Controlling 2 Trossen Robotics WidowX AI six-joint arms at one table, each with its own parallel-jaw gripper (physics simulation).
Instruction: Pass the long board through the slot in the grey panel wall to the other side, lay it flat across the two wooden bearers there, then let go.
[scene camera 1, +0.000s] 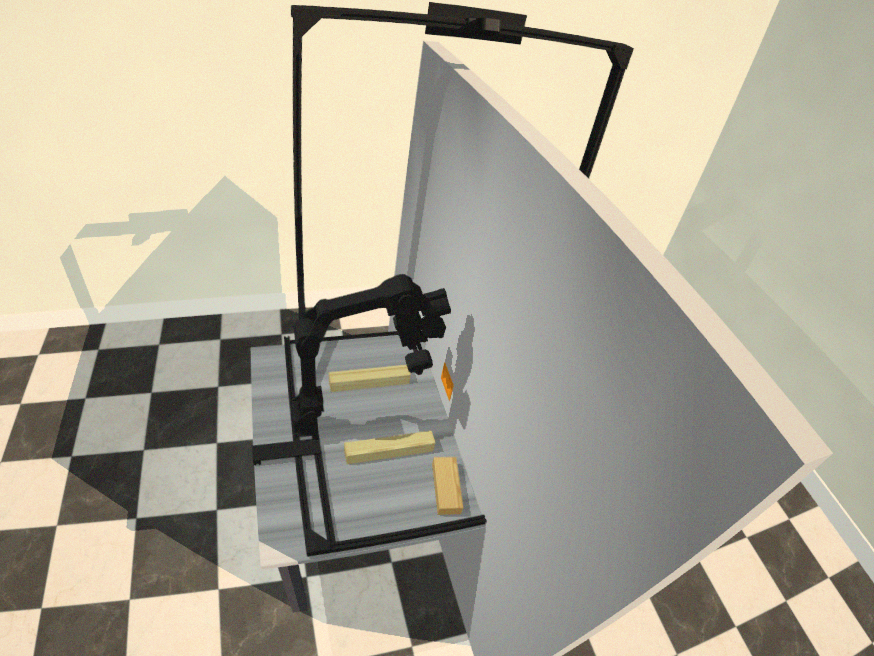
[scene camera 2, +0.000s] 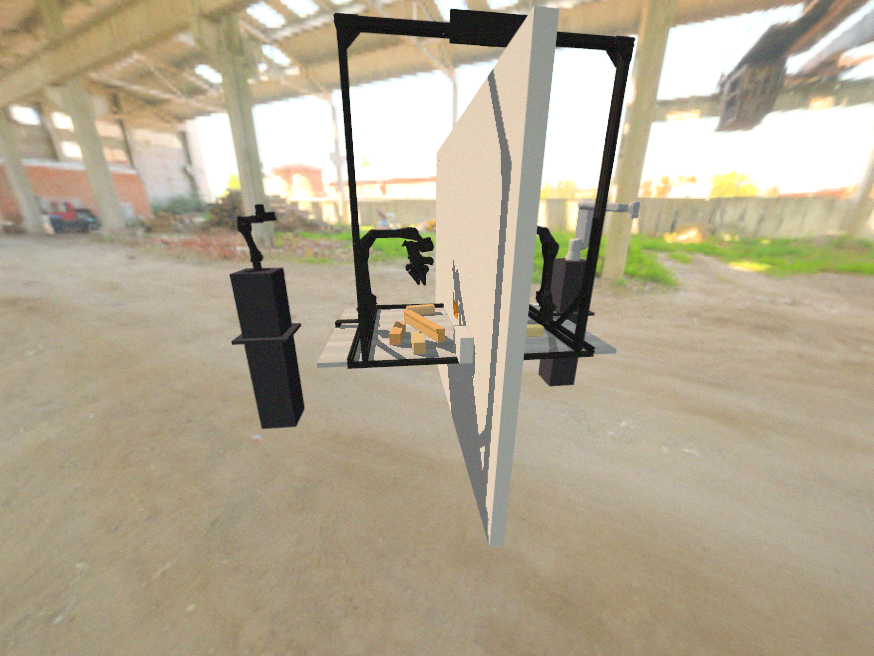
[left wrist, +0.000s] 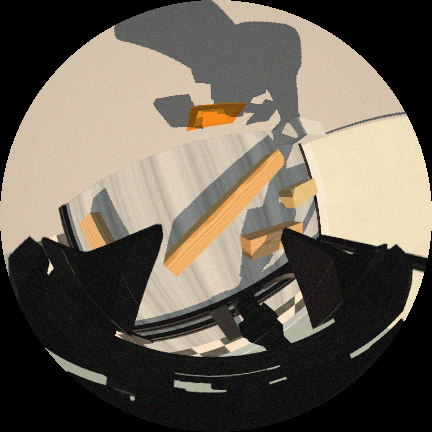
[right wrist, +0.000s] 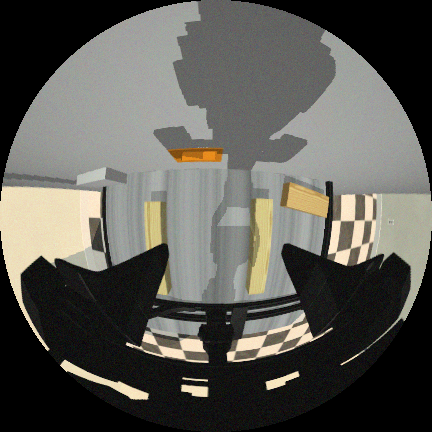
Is my right gripper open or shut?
Open.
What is my left gripper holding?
Nothing.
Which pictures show my right gripper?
Scene camera 1 and the right wrist view only.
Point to a grey panel wall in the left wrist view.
132, 100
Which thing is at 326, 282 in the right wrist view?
My right gripper.
